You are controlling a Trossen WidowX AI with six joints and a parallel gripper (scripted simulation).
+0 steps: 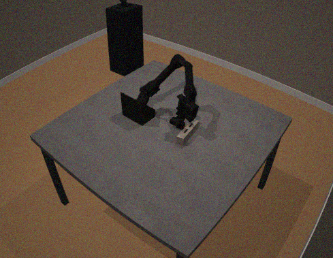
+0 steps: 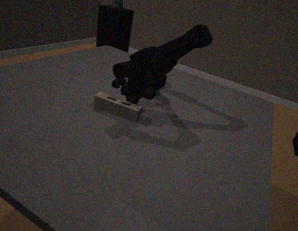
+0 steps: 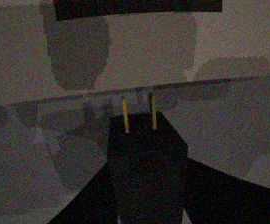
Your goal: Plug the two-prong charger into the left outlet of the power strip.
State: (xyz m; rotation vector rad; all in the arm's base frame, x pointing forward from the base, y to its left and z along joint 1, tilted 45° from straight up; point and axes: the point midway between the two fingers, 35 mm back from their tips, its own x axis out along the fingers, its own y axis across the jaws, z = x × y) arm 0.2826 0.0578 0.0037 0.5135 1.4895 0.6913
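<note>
Right now my gripper tip is 20 mm short of the dark charger and 10 mm below it.
</note>
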